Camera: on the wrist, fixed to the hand. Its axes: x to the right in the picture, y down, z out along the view.
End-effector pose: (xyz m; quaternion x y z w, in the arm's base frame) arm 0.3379 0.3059 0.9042 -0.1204 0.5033 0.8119 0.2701
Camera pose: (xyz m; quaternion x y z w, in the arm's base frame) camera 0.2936 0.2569 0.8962 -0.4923 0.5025 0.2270 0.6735
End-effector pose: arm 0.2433 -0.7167 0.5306 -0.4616 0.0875 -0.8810 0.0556
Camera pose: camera 0.1885 -0.7510 0.5150 0.2096 0.4548 0.7343 0.4582
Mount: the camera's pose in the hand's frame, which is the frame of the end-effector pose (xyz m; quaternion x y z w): 0.0247 0.0358 -0.0503 0.2418 0.1691 -0.6728 0.6784
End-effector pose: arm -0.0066 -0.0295 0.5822 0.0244 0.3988 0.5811 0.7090
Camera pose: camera -0.0651 -0.0187 0.5525 -0.1786 0.5474 -0.1751 0.7986
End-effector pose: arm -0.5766 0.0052 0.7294 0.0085 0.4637 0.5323 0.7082
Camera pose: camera -0.6367 0.0153 0.7028 -0.2250 0.5688 -0.2261 0.7581
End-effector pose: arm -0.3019 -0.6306 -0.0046 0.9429 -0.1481 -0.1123 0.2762
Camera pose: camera -0.2719 -0.6433 0.0534 -0.8251 -0.5535 0.0668 0.0911
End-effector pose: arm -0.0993 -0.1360 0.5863 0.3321 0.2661 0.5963 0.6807
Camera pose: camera -0.1565 -0.1024 0.5826 0.1100 0.6633 -0.0616 0.7377
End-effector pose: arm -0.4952 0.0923 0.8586 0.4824 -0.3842 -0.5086 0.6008
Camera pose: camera -0.4341 0.0782 0.8806 0.8171 0.0425 -0.5748 0.0137
